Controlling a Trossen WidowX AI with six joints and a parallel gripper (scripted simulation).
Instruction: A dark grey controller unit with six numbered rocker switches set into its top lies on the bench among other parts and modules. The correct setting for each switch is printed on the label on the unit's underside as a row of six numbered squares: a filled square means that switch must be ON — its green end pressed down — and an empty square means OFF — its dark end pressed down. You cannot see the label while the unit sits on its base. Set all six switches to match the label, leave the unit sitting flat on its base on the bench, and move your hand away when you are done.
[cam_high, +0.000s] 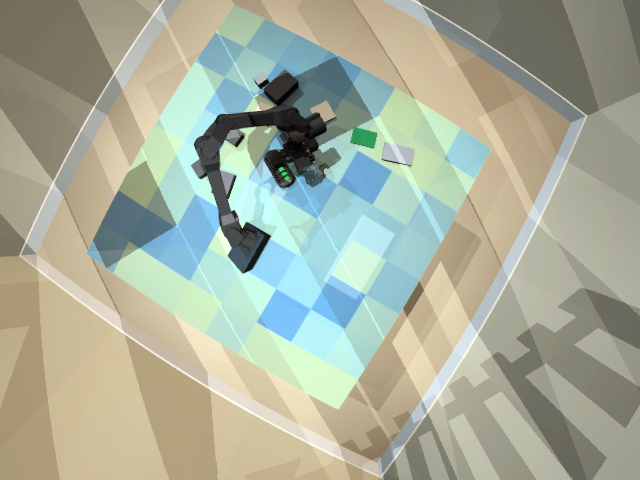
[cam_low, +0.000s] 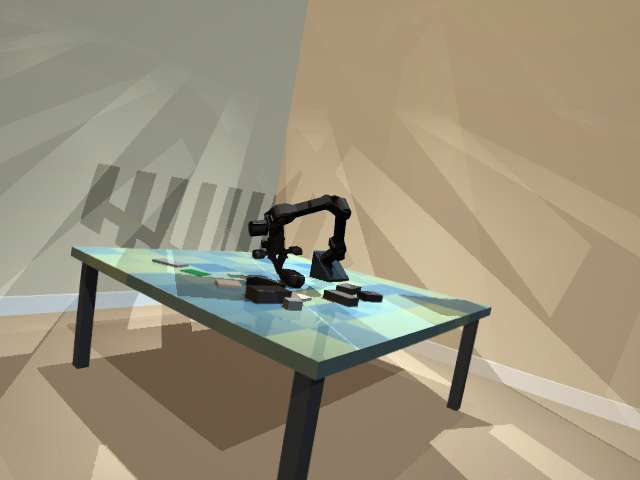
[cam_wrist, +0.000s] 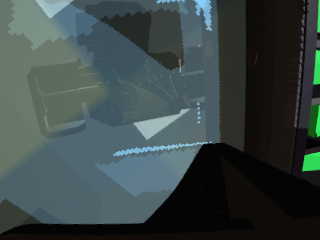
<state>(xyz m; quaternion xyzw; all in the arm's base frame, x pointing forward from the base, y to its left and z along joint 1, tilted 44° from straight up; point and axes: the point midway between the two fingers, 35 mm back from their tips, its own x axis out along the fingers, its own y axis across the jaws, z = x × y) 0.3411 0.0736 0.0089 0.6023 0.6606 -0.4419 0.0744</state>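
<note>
The black block is 13 cm ahead of my gripper tip, 8 cm to the left of it and 2 cm below it. Also, from my gripper tip: green tile (26 cm ahead, 18 cm to the right, 3 cm below); then dark grey block (23 cm ahead, 22 cm to the left, 1 cm below); then small grey cube (22 cm ahead, 31 cm to the left, 2 cm below).
</note>
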